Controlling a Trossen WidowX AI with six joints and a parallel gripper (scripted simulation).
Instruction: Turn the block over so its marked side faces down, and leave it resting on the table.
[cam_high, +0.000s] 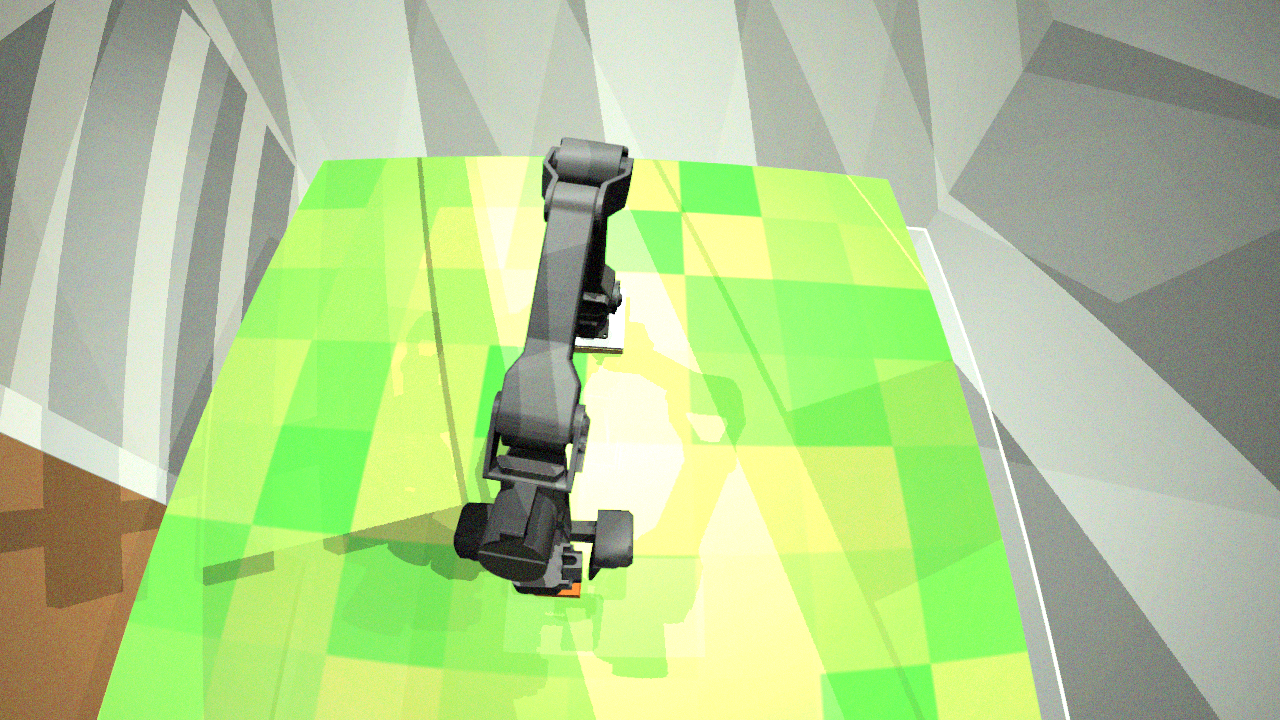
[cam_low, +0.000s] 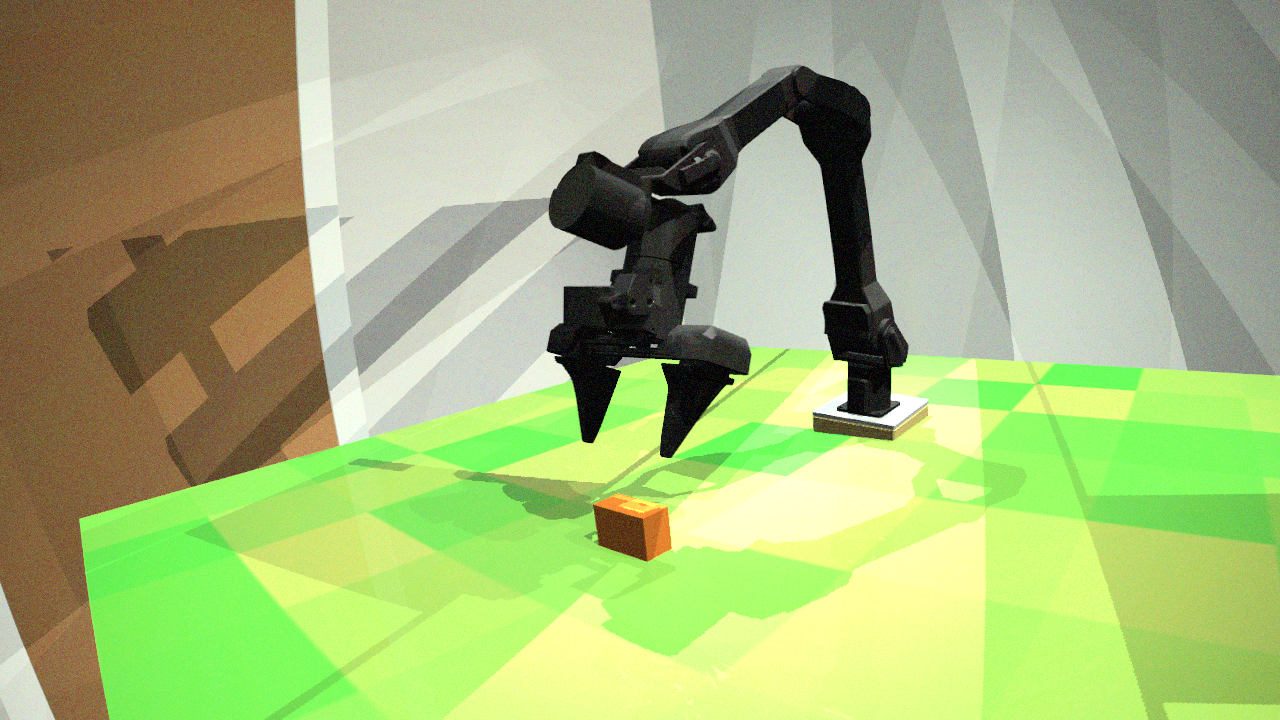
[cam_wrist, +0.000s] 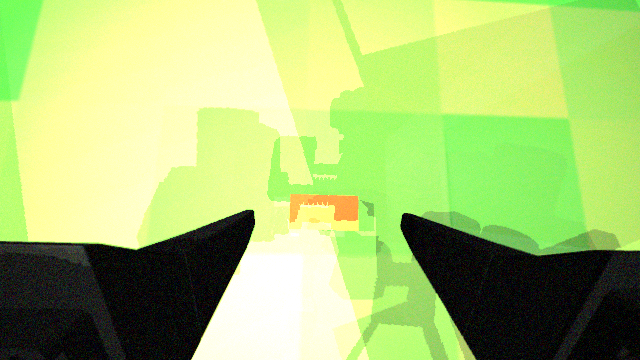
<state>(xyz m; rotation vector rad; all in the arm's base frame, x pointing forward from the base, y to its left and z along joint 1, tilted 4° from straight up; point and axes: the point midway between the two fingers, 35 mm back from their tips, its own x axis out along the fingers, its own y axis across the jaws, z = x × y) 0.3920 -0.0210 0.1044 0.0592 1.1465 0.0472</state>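
The orange block lies 1 cm behind my gripper tip and 7 cm below it.
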